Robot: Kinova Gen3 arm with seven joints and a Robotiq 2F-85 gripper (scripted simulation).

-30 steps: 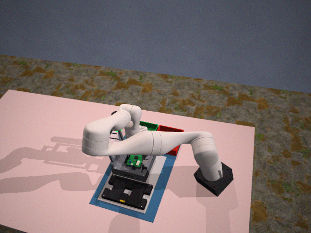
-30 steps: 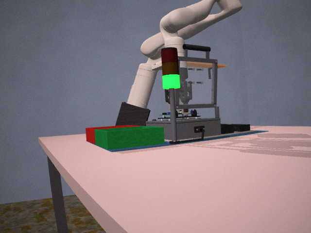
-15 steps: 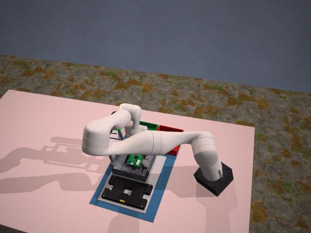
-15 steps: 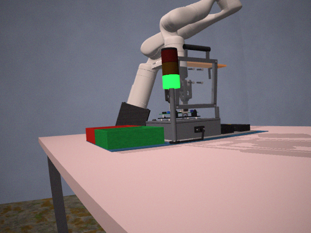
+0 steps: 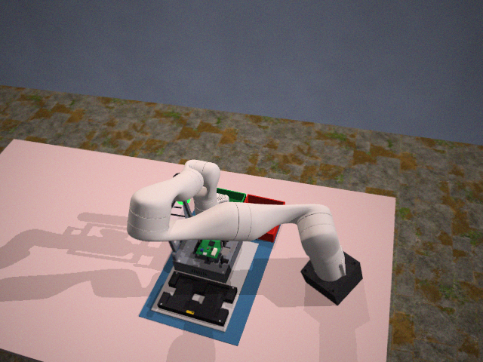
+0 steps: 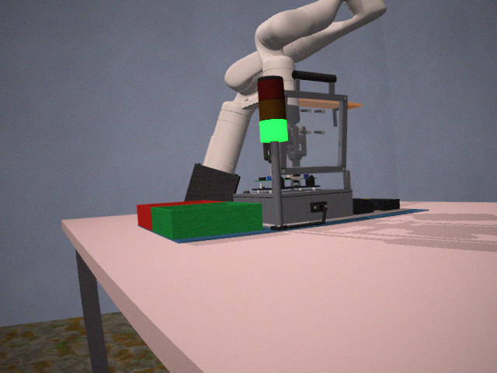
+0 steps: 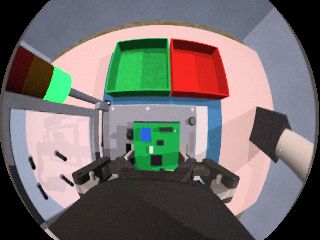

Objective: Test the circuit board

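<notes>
My gripper is now 10 mm above the green circuit board. Also, from my hand: tester lid: 110 mm ahead, 20 mm to the right, 90 mm above; green bin: 200 mm to the right, 80 mm below; red bin: 140 mm behind, 170 mm to the right, 80 mm below.
</notes>
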